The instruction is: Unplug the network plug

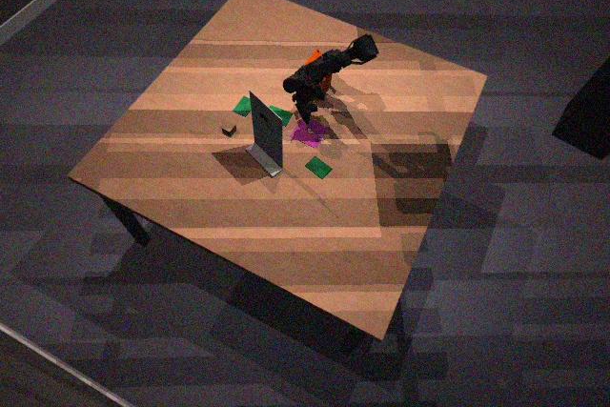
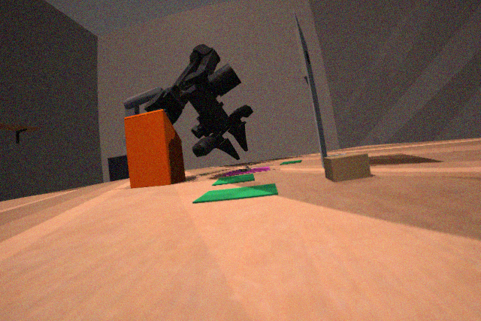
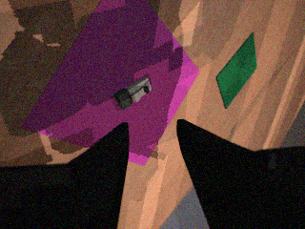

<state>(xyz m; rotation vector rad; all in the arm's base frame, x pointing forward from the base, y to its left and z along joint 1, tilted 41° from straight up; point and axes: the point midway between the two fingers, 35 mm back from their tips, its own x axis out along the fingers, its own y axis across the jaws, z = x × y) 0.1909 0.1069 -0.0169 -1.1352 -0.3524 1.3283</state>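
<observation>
The pale network plug is 20 mm to the left of my gripper tip and 40 mm below it. Round my gripper tip: grey upright panel: 210 mm ahead, 50 mm to the right, 100 mm above; magenta marked square: 20 mm to the left, 40 mm below.
</observation>
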